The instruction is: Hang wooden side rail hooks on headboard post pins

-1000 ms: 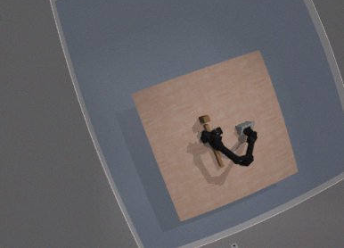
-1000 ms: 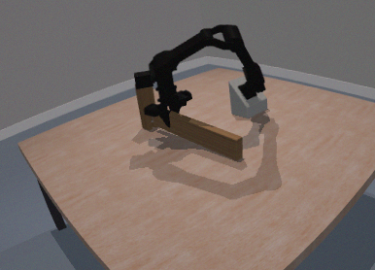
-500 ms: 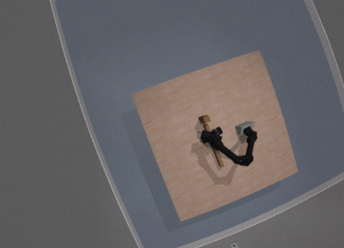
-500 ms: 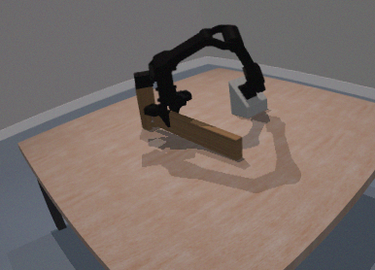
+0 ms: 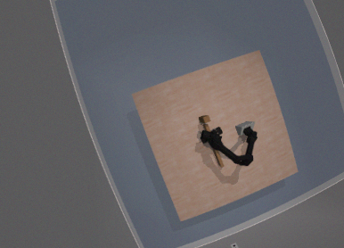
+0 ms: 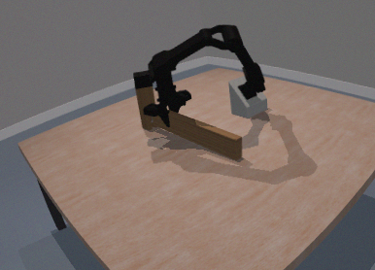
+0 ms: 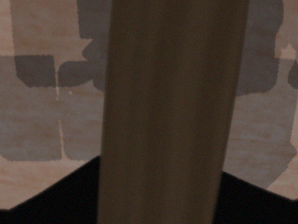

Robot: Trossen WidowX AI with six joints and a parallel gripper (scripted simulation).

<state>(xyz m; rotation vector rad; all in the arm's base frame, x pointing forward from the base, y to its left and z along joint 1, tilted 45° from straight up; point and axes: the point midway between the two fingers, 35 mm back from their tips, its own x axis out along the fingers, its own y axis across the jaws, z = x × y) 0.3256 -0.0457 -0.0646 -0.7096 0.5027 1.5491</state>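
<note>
Right now the wooden headboard post is 140 mm to the right of my gripper tip and 40 mm above it.
</note>
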